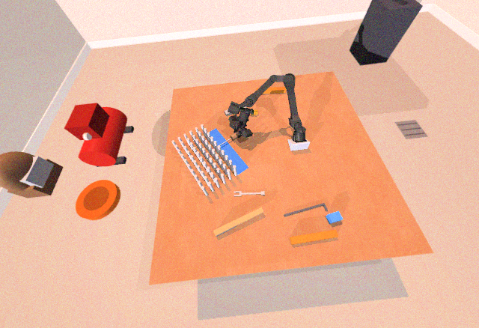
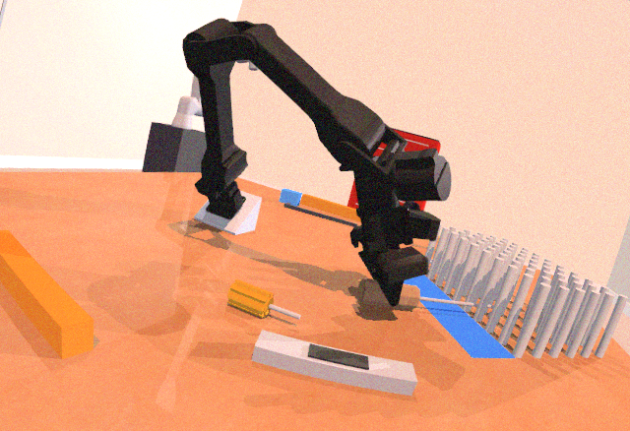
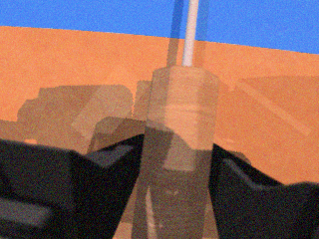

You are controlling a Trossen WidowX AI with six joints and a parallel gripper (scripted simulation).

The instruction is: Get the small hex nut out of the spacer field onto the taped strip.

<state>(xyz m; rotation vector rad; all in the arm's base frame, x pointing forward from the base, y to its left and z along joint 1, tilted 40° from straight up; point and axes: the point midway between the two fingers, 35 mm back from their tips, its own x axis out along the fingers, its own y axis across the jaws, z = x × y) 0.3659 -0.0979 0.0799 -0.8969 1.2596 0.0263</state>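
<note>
My gripper tip is 9 cm short of the wooden-handled tool and 5 cm to the right of it. From my gripper tip the other things lie so: hex nut (18 cm ahead, 10 cm to the left, 1 cm below); blue taped strip (9 cm to the left, 8 cm ahead, 1 cm below); yellow-handled screwdriver (18 cm to the right, 14 cm behind, 1 cm above).
</note>
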